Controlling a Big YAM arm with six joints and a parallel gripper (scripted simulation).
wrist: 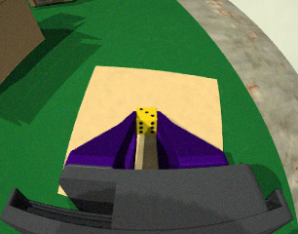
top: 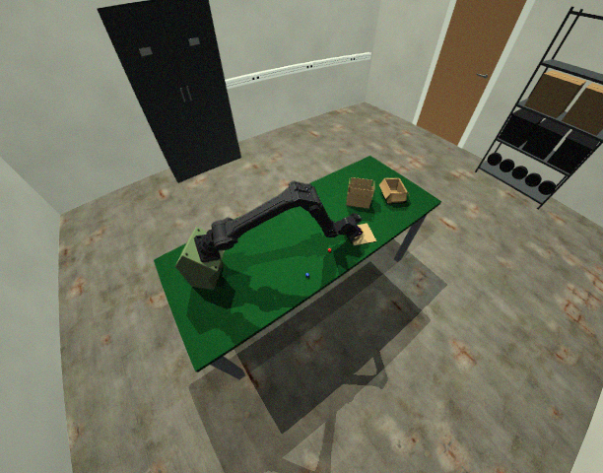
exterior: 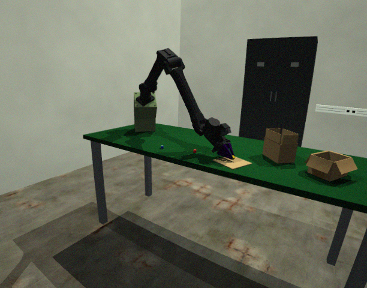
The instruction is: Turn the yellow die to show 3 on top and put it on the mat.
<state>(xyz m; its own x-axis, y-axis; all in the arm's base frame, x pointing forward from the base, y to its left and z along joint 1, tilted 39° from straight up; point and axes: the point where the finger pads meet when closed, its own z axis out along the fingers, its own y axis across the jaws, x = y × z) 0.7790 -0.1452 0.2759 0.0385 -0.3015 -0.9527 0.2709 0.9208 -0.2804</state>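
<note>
Now: the yellow die right at my hand. Round my hand: tan mat: 2 cm below; red die: 22 cm behind, 2 cm to the left, 2 cm below; blue die: 42 cm behind, 2 cm to the right, 2 cm below.
</note>
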